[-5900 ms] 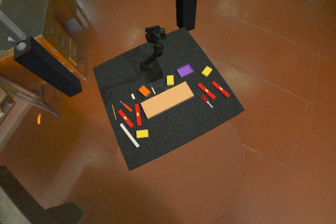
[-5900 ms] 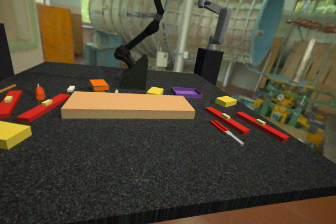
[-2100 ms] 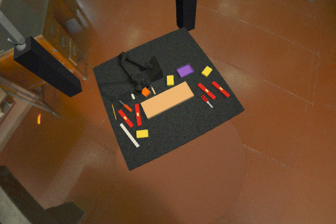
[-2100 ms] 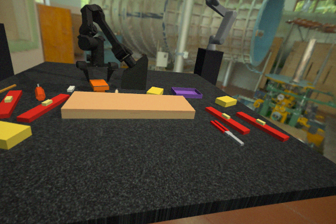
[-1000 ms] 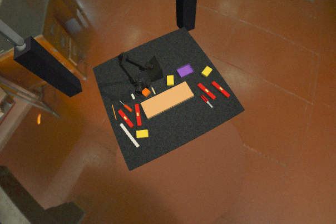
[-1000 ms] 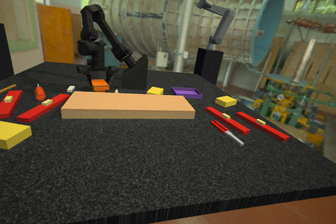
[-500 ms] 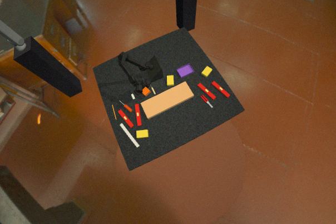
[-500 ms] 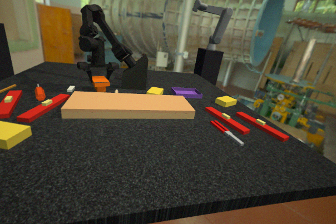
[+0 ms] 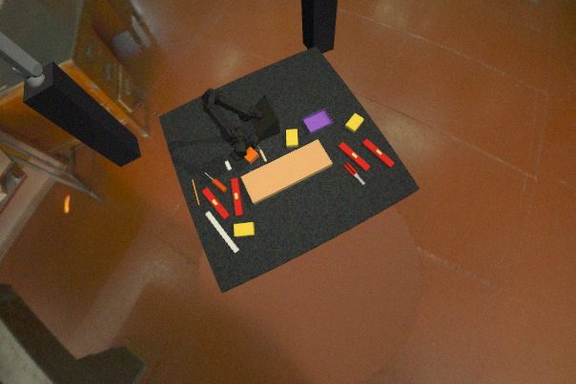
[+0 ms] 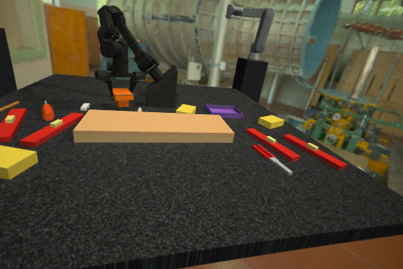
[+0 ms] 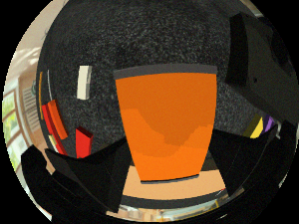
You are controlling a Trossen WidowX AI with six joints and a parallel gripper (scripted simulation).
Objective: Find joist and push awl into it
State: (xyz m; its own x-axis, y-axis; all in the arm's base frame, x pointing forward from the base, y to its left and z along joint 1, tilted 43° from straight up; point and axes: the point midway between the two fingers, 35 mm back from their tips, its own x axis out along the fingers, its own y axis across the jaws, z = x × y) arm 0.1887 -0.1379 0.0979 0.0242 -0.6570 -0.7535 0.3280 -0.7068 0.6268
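My gripper tip is 10 mm past the awl, 70 mm to the right of it and 60 mm above it. From my gripper tip the other things lie so: small white block 20 mm behind, 150 mm to the right, 70 mm below; pencil 40 mm ahead, 400 mm to the right, 70 mm below; orange stud finder 20 mm behind, 10 mm to the right, 20 mm below.
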